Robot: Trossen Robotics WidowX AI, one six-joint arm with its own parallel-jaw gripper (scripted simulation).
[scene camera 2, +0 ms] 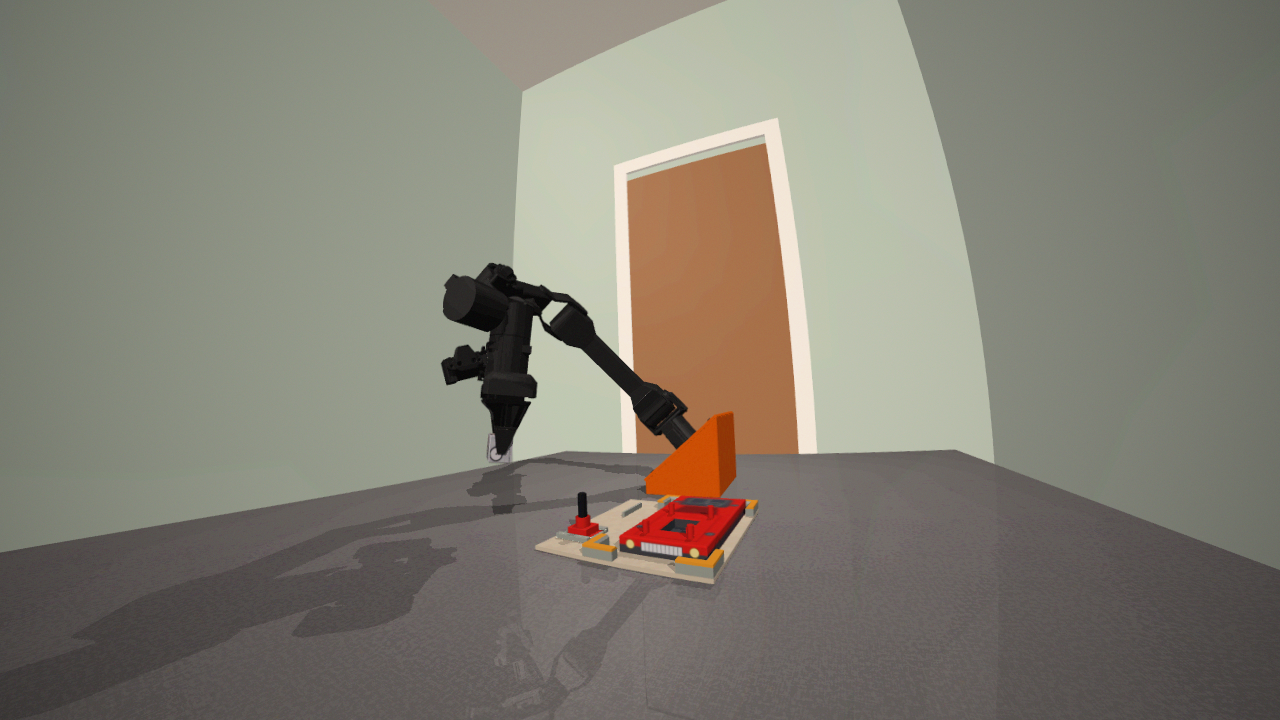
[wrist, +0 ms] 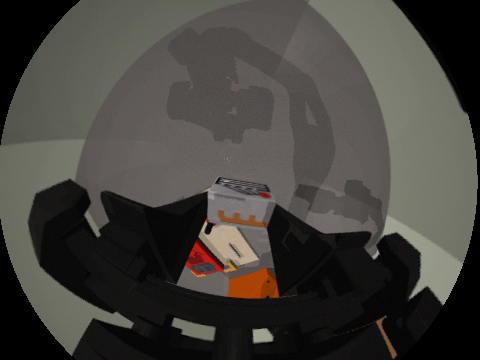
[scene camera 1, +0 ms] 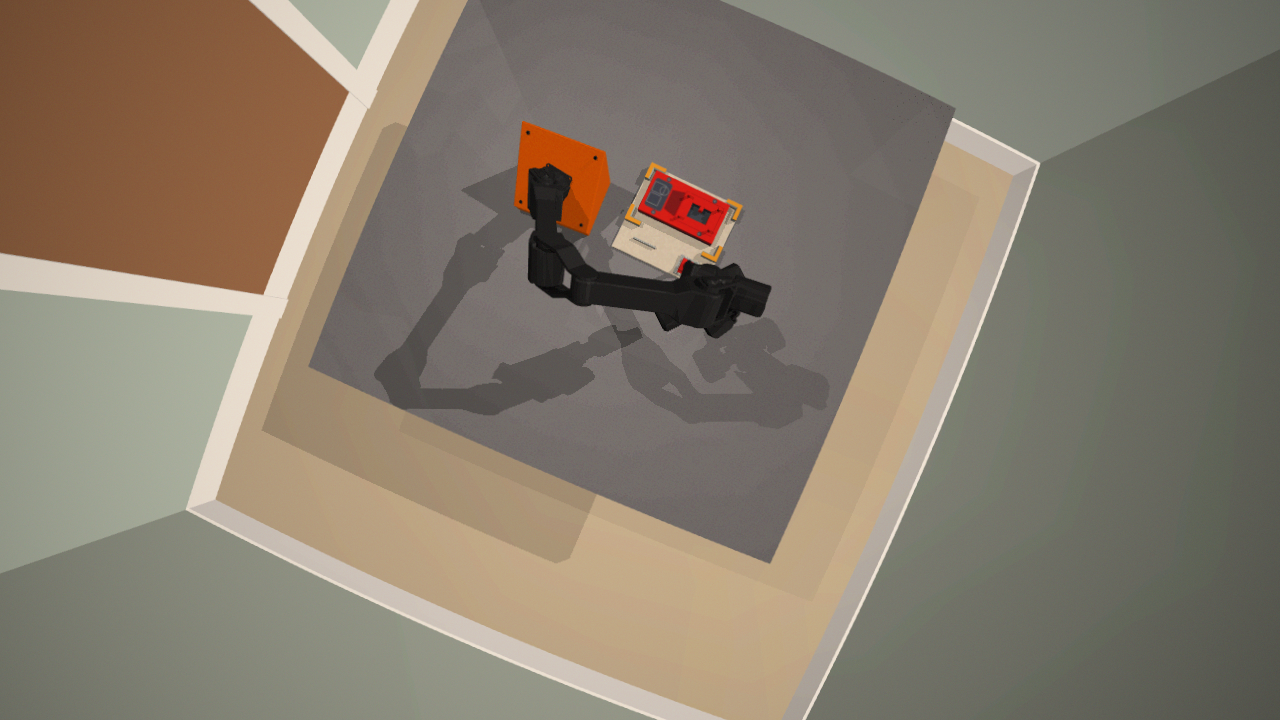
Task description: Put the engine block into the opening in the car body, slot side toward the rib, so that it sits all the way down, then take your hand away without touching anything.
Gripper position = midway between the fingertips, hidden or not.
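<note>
A red car body [scene camera 1: 667,200] is visible, appearing in the wrist view [wrist: 201,260] as well. An engine block [wrist: 238,203] is held by the gripper [scene camera 2: 499,451], which can also be seen in scene camera 1 [scene camera 1: 696,306] and in the wrist view [wrist: 240,199].
</note>
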